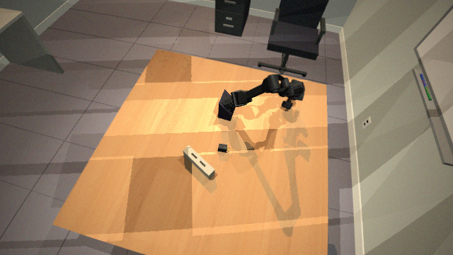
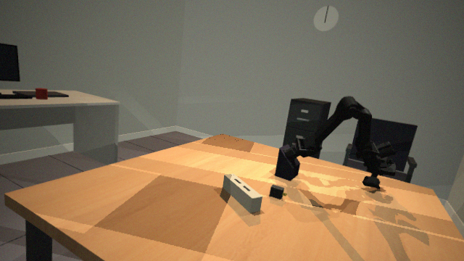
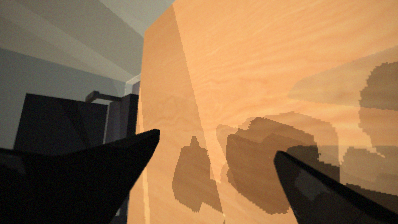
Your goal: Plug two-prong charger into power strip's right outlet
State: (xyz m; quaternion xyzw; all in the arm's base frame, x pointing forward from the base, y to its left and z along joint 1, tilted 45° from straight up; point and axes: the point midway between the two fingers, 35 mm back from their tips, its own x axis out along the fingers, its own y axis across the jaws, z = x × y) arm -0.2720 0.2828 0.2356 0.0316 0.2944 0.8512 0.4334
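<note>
My gripper tip is now 530 mm short of the black two-prong charger, 290 mm to the left of it and 10 mm above it.
</note>
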